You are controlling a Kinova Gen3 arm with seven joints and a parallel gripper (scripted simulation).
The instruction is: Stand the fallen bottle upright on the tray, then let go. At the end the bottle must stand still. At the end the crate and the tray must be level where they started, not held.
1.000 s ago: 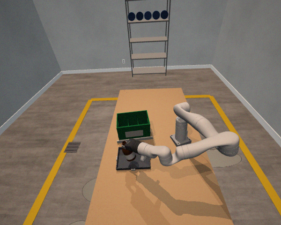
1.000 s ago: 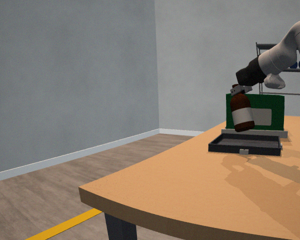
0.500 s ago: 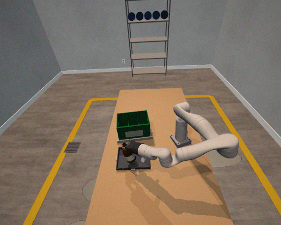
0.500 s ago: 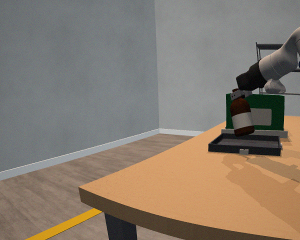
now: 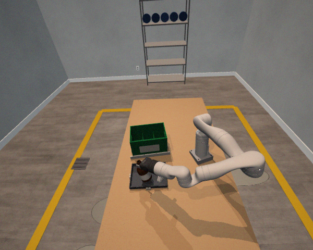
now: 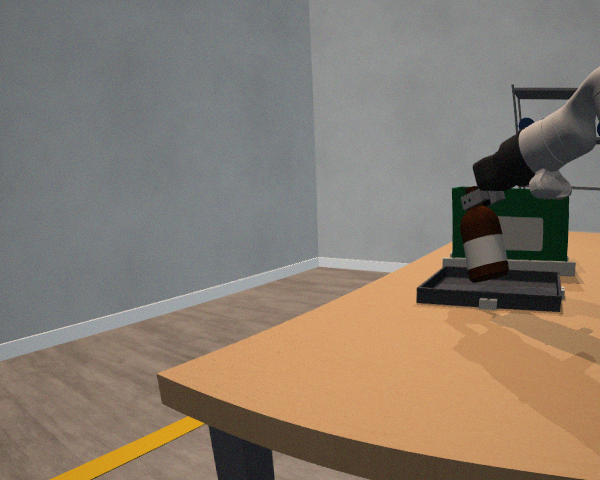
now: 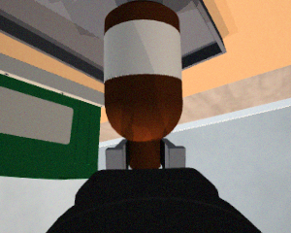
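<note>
Right now my hand is 10 mm past the brown bottle, 10 mm to the right of it and 50 mm above it. Also, from my hand: green crate 50 mm behind, 290 mm to the right, 80 mm below; dark tray 40 mm behind, 20 mm to the right, 150 mm below.
</note>
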